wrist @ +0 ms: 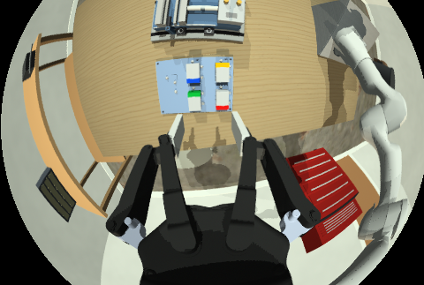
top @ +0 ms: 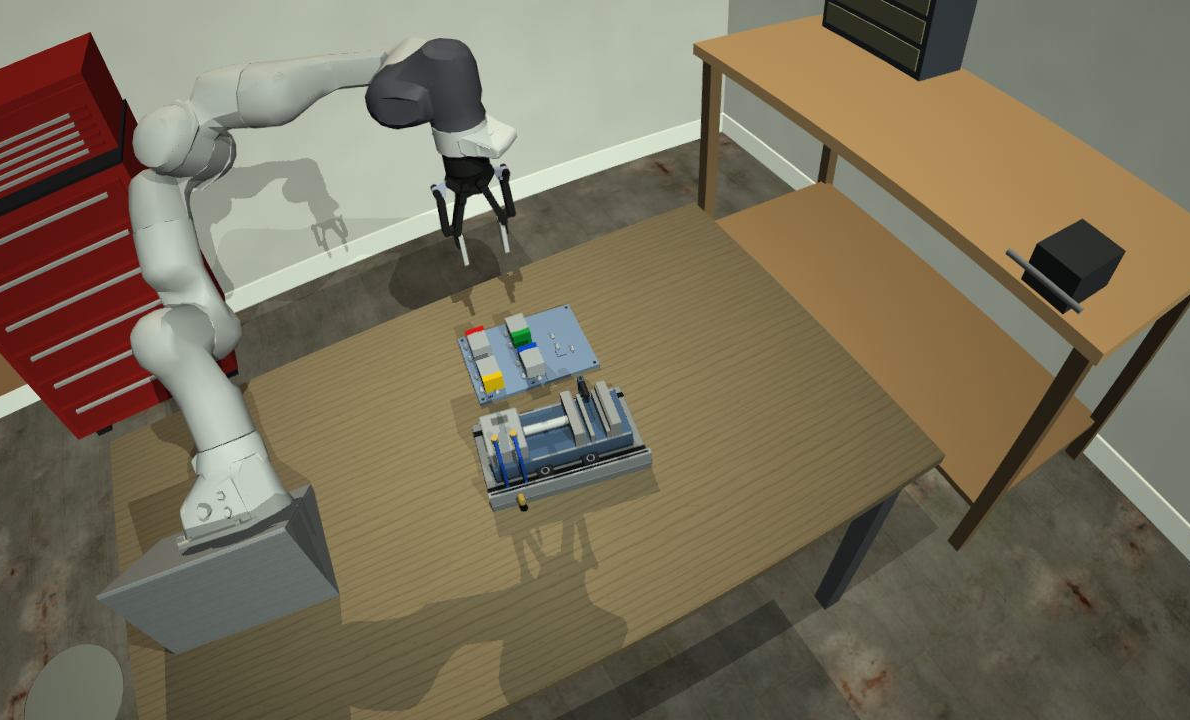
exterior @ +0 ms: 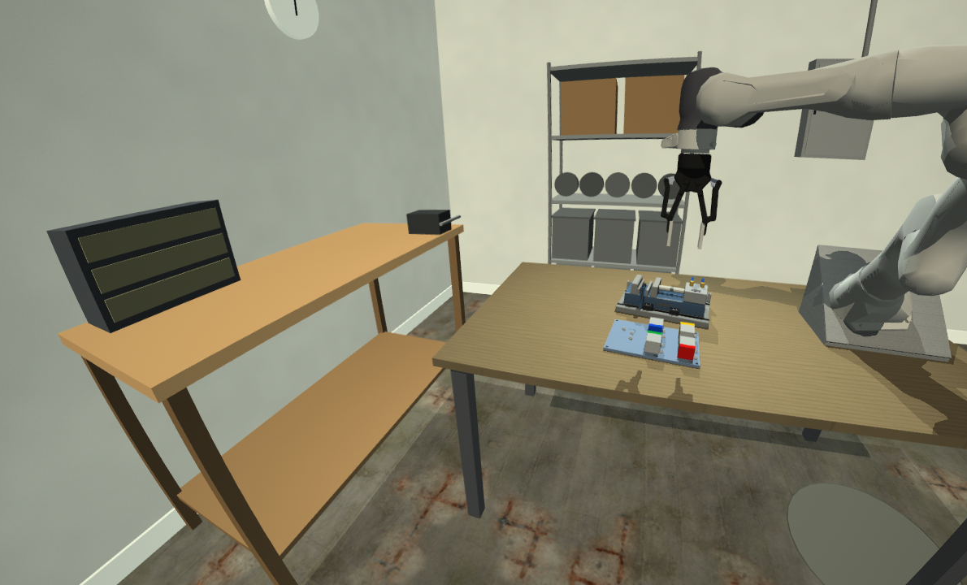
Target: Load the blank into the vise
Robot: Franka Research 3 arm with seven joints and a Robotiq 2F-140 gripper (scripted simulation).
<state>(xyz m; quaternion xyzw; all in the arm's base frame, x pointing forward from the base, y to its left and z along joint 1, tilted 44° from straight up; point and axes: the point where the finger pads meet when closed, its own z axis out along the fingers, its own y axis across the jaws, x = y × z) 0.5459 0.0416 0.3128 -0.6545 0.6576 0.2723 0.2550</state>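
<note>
The blue-ended blank is 29 cm below my hand, 5 cm to the right of it and 4 cm ahead of it. The rest, counted from my hand: red-ended blank (29 cm below, 5 cm to the left, 5 cm behind); green-ended blank (29 cm below, 5 cm to the left, 4 cm ahead); work stop (23 cm below, 21 cm to the right, 9 cm ahead).
</note>
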